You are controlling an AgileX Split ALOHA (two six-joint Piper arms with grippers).
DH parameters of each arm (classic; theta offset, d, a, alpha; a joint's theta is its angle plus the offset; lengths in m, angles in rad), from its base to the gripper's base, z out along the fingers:
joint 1: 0 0.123 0 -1.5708
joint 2: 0.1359 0 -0.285 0
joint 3: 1.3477 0 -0.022 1.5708
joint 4: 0 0.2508 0 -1.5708
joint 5: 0 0 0.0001 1.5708
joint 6: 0 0.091 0 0
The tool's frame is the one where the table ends.
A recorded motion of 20 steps. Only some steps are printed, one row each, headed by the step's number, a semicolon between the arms.
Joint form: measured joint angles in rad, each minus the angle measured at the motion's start. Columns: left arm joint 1, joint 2, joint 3, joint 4, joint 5, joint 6; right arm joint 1, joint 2, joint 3, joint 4, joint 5, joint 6.
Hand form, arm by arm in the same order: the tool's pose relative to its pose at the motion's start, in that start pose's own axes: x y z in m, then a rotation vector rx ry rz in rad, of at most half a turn. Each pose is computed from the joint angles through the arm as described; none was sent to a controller.
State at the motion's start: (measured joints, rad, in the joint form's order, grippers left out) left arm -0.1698 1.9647 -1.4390 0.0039 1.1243 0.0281; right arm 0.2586 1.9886 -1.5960 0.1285 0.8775 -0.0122
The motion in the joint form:
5: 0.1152 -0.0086 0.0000 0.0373 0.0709 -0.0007; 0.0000 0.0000 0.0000 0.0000 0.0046 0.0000
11: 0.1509 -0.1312 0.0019 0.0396 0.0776 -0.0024; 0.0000 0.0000 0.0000 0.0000 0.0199 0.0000
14: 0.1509 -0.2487 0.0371 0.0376 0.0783 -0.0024; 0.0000 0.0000 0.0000 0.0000 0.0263 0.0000
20: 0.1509 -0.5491 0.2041 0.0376 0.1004 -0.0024; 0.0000 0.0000 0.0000 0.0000 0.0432 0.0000
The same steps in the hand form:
5: 0.0112 0.0458 -0.0034 -0.0298 0.0655 -0.1011; 0.0004 0.0000 0.0000 -0.0001 0.0046 0.0000
11: 0.0255 0.0571 -0.0482 -0.0438 -0.0470 -0.1403; 0.0018 0.0000 0.0000 -0.0002 0.0199 0.0000
14: 0.0453 0.0534 -0.0806 -0.0509 -0.1284 -0.1425; 0.0024 0.0000 0.0000 -0.0003 0.0263 0.0000
20: 0.1160 0.0406 -0.1278 -0.0633 -0.2391 -0.1452; 0.0039 0.0000 -0.0001 -0.0005 0.0432 0.0000

